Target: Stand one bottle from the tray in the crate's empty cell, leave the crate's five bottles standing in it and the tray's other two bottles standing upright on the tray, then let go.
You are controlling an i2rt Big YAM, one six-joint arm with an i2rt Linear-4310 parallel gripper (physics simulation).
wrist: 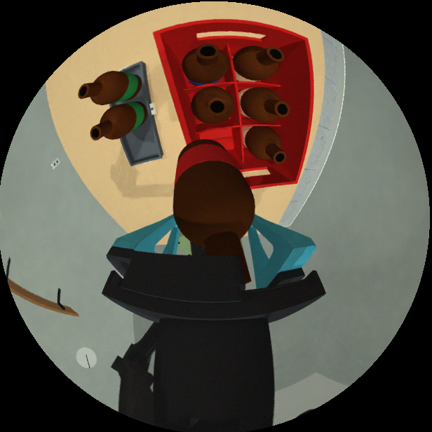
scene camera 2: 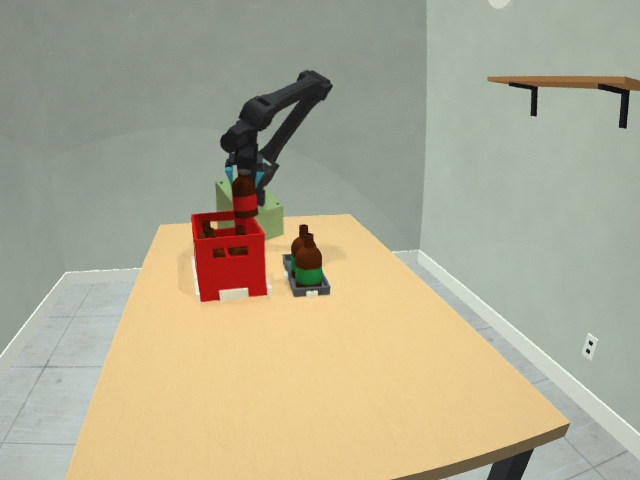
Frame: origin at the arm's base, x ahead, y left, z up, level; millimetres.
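Seen in the pictures: gripper, fingertip midpoint: (scene camera 2: pixel 243 187).
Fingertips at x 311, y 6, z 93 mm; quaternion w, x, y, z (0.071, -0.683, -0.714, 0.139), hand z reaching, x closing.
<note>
Offsets run from my fingertips to a thing's middle. "spot": to the spot under its first point. Level surfaces: height alone.
My gripper (scene camera 2: pixel 244 178) (wrist: pixel 213 216) is shut on a brown bottle with a red label {dz -6, dx +18, dy +2 mm} (scene camera 2: pixel 244 202) (wrist: pixel 212 200). The bottle hangs nearly upright, its base near rim height at the back of the red crate {dz -170, dx +104, dy -52 mm} (scene camera 2: pixel 232 273) (wrist: pixel 296 75). In the wrist view the crate's empty cell (wrist: pixel 218 137) shows partly beyond the bottle's base, which hides the rest. Five brown bottles stand in the other cells. Two green-labelled bottles {dz -175, dx +178, dy +187 mm} (scene camera 2: pixel 308 263) {dz -175, dx +95, dy +178 mm} (scene camera 2: pixel 296 250) (wrist: pixel 119 121) (wrist: pixel 115 87) stand upright on the grey tray {spot: dz -243, dx +227, dy +229 mm} (scene camera 2: pixel 325 290) (wrist: pixel 142 149).
The crate and tray stand side by side on the wooden table {dz -257 mm} (scene camera 2: pixel 330 372) (wrist: pixel 100 55), with a gap between them. White pieces {spot: dz -240, dx +248, dy -20 mm} (scene camera 2: pixel 233 294) sit at the crate's foot. The arm's green base block (scene camera 2: pixel 273 219) is behind the crate. A wall shelf (scene camera 2: pixel 558 81) is at the far right.
</note>
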